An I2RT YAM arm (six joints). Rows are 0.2 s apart.
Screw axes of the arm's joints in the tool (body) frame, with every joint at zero. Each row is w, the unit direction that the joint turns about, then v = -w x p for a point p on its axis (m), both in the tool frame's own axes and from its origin. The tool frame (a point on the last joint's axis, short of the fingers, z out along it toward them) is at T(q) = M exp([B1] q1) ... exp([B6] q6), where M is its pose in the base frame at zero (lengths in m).
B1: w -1 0 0 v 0 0.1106 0
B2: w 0 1 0 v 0.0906 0 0.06
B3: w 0 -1 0 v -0.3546 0 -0.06
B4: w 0 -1 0 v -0.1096 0 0
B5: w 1 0 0 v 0 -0.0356 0
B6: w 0 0 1 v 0 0 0
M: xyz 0.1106 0 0.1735 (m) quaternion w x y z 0.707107 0 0.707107 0
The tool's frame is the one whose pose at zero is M.
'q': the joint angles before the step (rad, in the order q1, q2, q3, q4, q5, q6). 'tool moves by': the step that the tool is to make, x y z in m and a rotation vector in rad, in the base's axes. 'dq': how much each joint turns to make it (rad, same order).
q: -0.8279, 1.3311, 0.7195, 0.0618, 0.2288, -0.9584
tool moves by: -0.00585, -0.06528, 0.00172, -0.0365, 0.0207, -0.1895
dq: -0.1395, 0.1968, 0.1646, 0.0498, 0.0629, -0.0078
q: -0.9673, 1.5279, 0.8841, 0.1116, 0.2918, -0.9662
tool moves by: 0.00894, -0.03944, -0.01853, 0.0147, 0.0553, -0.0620
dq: -0.0366, 0.1777, 0.1198, 0.0212, 0.0415, -0.0201
